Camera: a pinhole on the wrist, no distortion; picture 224 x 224 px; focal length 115.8 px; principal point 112.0 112.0 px. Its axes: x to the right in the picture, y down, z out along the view. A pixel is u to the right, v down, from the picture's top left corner.
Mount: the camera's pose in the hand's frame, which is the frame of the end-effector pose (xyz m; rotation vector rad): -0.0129 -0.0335 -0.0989 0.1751 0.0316 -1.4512
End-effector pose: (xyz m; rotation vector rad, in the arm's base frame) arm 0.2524 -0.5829 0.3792 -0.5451 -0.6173 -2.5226
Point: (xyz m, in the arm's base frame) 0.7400 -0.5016 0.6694
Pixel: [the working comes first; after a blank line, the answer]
In the camera's frame: -0.4160 -0.1809 0.4756

11 68
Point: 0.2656 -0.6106 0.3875
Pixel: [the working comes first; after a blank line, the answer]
In the camera's frame: -0.0740 0.0325 0.0833

9 157
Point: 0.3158 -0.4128 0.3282
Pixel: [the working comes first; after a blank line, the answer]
In the camera's frame: 0.0451 -0.1144 0.1803

141 39
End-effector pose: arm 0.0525 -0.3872 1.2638 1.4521 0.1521 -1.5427
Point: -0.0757 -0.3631 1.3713
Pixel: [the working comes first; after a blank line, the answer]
In the camera's frame: -0.0258 -0.0923 0.2110

98 61
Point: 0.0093 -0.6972 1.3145
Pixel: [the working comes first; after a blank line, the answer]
In the camera's frame: -0.2149 0.1857 0.3061

31 182
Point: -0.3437 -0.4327 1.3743
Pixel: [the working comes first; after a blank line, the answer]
In the camera's frame: 0.0884 -0.0998 0.4631

134 87
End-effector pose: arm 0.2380 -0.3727 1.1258 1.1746 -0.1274 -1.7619
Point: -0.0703 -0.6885 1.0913
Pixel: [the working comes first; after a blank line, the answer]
In the camera's frame: 0.0038 0.3300 0.4104

113 205
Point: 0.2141 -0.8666 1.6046
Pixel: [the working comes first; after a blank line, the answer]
In the camera's frame: -0.5900 0.1919 0.4769

outside the picture
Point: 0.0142 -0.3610 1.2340
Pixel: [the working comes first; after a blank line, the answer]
In the camera's frame: 0.0122 -0.0277 0.3282

116 102
